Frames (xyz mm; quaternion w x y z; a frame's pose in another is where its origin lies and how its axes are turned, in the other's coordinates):
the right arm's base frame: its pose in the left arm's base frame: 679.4 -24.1 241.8 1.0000 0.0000 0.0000 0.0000
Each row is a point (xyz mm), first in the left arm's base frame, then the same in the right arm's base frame.
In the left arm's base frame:
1: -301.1 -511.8 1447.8
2: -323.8 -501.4 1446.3
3: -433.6 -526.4 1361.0
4: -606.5 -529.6 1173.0
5: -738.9 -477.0 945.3
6: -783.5 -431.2 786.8
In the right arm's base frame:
1: -980.5 -487.7 1206.0
2: -1003.2 -477.3 1204.5
3: -1113.0 -502.3 1119.2
4: -1285.9 -505.5 931.2
5: -1418.3 -452.9 703.5
6: -1462.9 -407.1 545.0

